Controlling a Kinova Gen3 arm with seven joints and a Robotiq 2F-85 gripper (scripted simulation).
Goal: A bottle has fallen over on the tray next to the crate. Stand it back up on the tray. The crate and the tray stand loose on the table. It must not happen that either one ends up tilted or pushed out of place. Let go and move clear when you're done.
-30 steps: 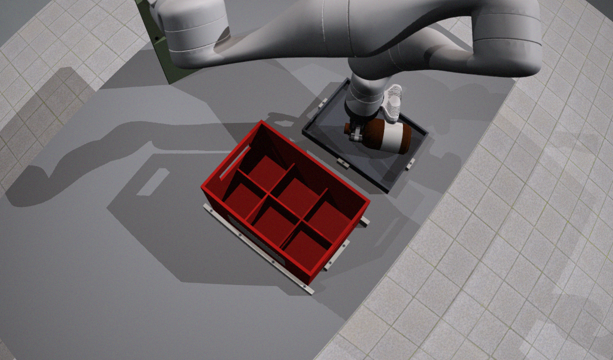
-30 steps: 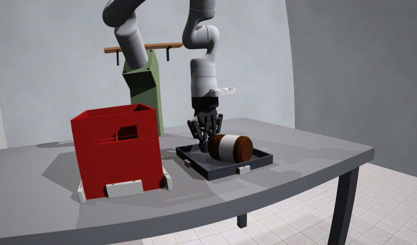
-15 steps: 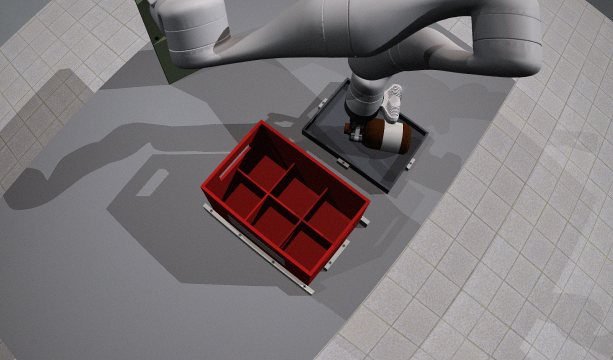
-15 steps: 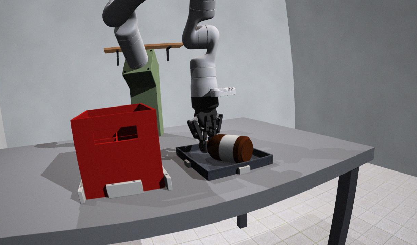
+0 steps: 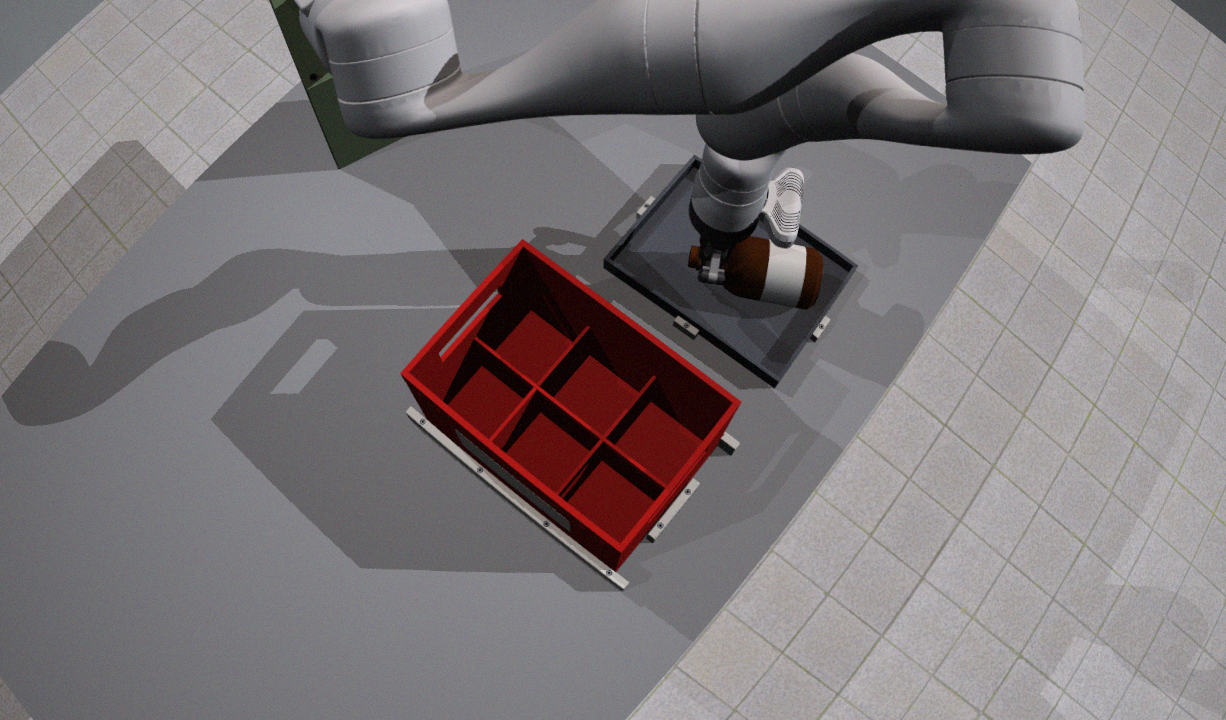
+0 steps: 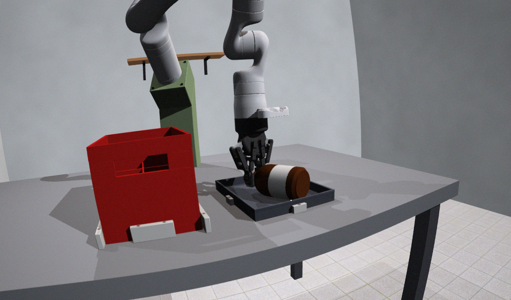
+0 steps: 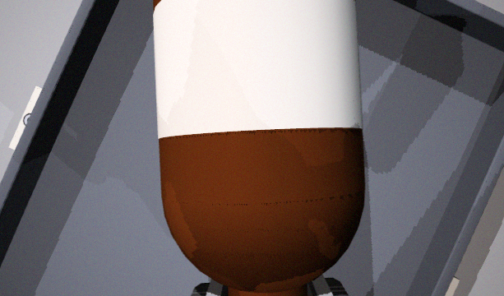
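The tray lies 3 cm below my hand, 2 cm to the left of it and 2 cm ahead of it. Also, from my hand: red crate (26 cm to the right, 4 cm above, 2 cm behind); then bottle (5 cm ahead, 2 cm to the left).
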